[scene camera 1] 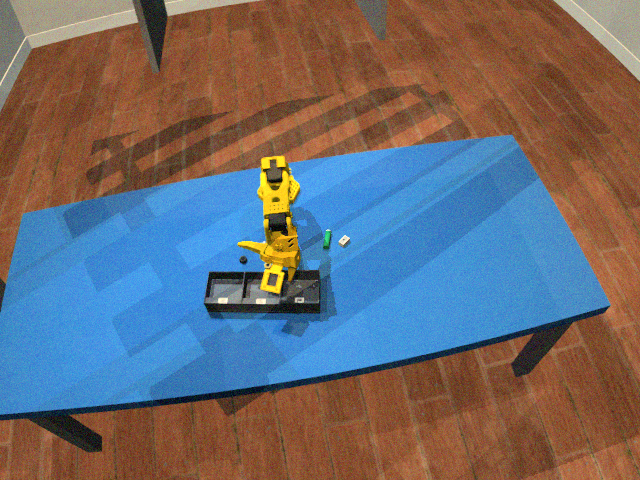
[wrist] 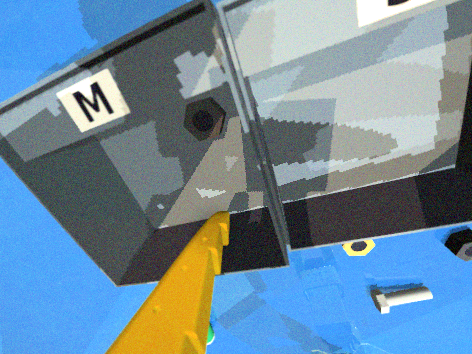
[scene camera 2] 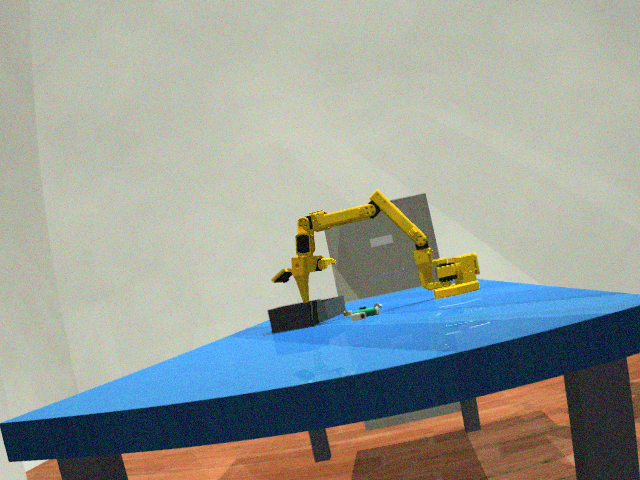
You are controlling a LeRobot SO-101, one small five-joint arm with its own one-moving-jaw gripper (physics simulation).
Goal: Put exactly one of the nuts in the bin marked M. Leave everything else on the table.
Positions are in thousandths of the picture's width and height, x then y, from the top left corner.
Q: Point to a black three-bin tray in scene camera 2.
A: At 470, 657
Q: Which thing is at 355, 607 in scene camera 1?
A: A black three-bin tray.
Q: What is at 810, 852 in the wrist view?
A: A white bolt.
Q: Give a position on a dark nut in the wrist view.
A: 433, 338
